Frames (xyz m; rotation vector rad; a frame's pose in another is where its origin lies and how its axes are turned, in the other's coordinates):
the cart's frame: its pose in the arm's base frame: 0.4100 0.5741 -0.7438 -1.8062 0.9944 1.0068
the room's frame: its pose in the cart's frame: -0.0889 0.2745 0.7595 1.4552 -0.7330 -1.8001
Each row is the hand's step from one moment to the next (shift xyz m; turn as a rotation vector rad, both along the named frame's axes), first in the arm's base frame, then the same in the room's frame.
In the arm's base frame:
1: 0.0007 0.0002 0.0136 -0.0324 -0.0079 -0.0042
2: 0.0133 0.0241 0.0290 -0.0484 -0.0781 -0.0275
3: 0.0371 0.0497 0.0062 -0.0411 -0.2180 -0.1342
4: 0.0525 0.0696 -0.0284 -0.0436 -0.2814 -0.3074
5: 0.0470 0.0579 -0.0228 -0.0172 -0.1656 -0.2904
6: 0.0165 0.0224 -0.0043 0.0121 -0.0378 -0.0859
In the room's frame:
1: 0.0078 -0.0030 0.0108 -0.0270 -0.0188 0.0066
2: 0.0211 0.0191 0.0281 -0.0373 -0.0810 -0.0352
3: 0.0229 0.0570 0.0107 -0.0577 -0.1739 -0.1834
4: 0.0128 0.0895 -0.0152 -0.1381 -0.1864 -0.3490
5: 0.0138 0.0756 -0.0133 -0.1326 -0.0782 -0.2972
6: 0.0064 0.0274 -0.0008 -0.0276 -0.0064 -0.0903

